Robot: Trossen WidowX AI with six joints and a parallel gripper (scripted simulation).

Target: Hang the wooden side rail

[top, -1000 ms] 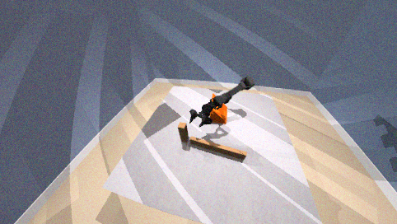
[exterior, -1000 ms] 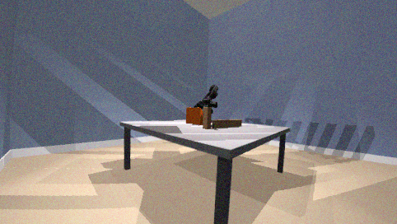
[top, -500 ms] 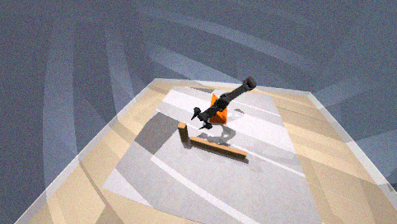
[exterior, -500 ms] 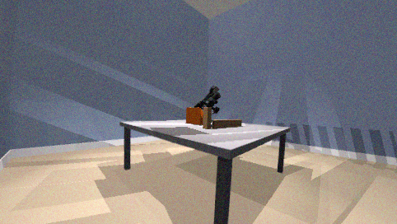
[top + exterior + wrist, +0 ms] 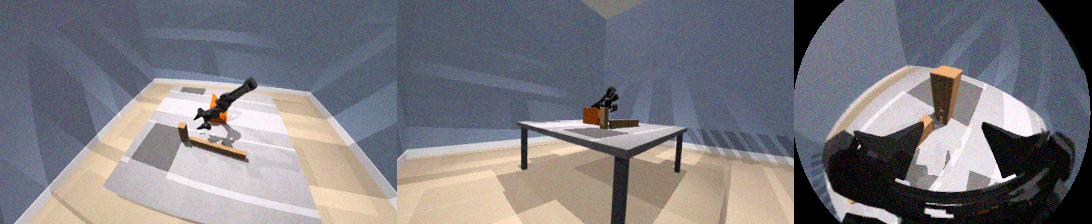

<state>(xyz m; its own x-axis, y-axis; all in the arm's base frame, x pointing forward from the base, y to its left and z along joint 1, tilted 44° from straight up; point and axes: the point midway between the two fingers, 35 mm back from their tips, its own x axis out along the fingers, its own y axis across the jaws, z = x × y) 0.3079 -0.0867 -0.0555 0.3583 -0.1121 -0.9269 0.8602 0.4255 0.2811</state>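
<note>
My gripper tip is now 70 mm to the left of the wooden headboard post, 60 mm short of it and 60 mm above it.
</note>
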